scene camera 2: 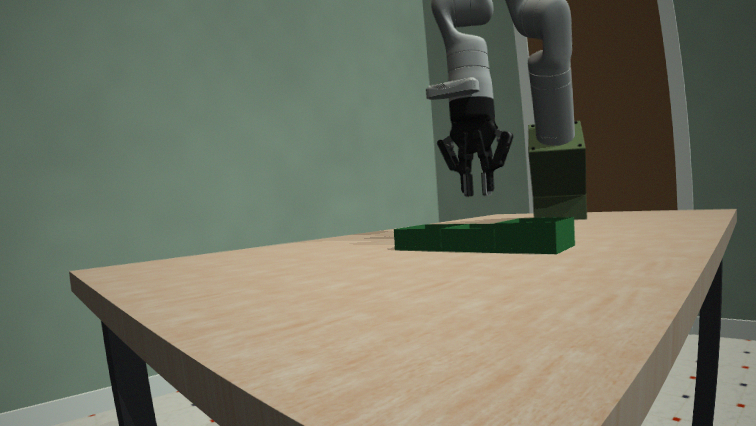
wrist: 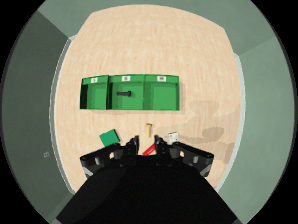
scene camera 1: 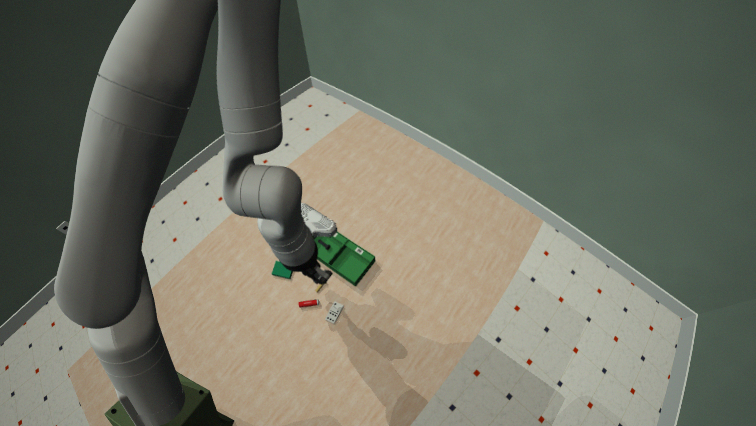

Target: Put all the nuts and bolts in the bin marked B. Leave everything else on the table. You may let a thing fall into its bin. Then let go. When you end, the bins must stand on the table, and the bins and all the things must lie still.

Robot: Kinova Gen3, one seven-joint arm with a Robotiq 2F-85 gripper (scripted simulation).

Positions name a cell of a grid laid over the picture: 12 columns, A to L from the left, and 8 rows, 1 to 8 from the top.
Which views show the green bin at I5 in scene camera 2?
Scene camera 2, the wrist view and scene camera 1: all of them.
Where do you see a green bin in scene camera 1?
At F5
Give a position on a green bin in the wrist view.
E4
